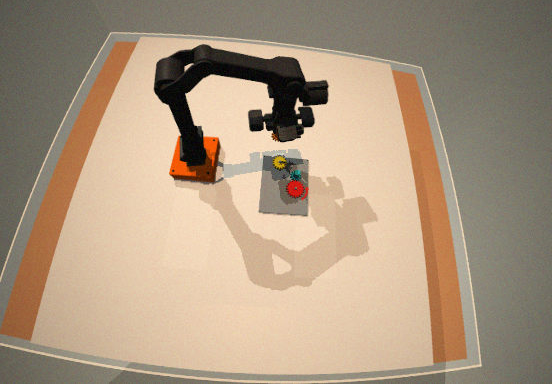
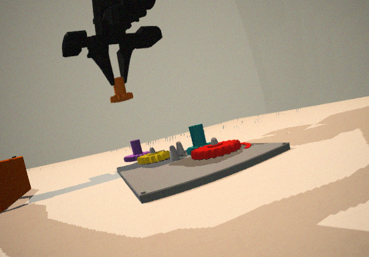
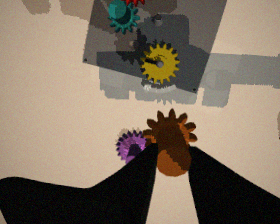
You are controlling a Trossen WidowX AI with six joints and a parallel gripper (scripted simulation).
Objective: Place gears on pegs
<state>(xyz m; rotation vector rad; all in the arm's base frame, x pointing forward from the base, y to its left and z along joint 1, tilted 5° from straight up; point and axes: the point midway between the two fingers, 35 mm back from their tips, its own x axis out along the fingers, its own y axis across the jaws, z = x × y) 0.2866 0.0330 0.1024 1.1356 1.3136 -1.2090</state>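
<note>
Now: the teal gear 120 mm below my gripper tip, 100 mm to the right of it and 70 mm ahead of it. Also, from my gripper tip: purple gear 130 mm below, 90 mm to the left, 30 mm ahead; yellow gear 130 mm below, 50 mm to the right, 10 mm ahead; orange gear 10 mm below.
</note>
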